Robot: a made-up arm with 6 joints.
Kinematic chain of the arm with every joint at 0, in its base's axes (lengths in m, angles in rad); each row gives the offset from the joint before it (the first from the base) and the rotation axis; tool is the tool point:
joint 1: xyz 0 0 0.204 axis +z
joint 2: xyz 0 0.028 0 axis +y
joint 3: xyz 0 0 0.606 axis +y
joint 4: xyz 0 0 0.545 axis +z
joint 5: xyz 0 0 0 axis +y
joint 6: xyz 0 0 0.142 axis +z
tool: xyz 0 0 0
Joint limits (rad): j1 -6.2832..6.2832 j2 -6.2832..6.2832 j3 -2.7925..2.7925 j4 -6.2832..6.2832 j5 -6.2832..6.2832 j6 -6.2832..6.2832
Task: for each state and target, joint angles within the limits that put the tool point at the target. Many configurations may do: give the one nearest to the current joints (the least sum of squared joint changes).
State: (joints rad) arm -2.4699 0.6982 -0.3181 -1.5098 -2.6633 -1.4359
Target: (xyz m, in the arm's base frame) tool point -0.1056 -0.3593 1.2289
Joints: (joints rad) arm -2.2811 0.4138 -0.2009 -1.5403 -2.0458 -1.4359
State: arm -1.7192 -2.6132 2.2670 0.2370 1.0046 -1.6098
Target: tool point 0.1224 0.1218 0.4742
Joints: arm -1.9864 -1.9735 2.4756 0.3247 0.8758 -1.6098
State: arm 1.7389 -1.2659 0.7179 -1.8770 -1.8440 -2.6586
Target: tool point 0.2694 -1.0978 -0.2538
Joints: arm 1.9479 -2.0274 0.0963 -1.7649 -1.1254 -2.6586
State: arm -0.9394 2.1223 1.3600 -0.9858 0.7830 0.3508
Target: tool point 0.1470 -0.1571 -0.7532
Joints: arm -0.6400 2.1999 1.2991 -0.9189 0.6269 0.3508
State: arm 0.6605 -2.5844 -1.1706 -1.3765 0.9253 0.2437
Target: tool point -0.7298 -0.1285 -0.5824
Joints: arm 0.0562 -1.8775 -1.0518 -1.3370 0.9874 0.2437
